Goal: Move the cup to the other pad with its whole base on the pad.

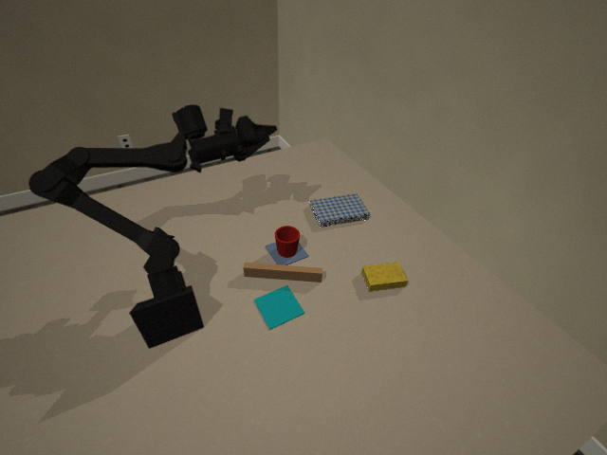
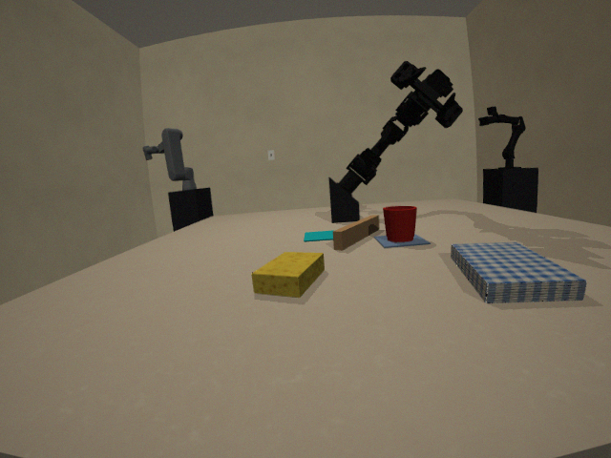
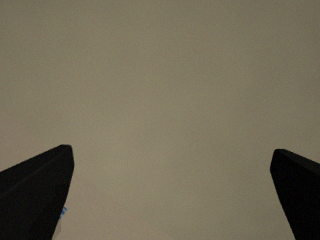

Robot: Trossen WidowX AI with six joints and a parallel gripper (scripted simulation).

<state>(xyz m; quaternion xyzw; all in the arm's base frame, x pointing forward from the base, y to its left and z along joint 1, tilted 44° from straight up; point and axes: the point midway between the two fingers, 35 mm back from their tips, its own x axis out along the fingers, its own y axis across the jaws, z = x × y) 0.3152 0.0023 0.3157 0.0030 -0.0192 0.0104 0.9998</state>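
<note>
Now: the red cup 30 mm ahead of my hand, 100 mm to the right of it and 320 mm below it. Round my hand: red marble 30 mm ahead, 120 mm to the right, 330 mm below; then blue marble 20 mm ahead, 100 mm to the right, 330 mm below; then wooden bar 10 mm behind, 190 mm to the right, 330 mm below.
</note>
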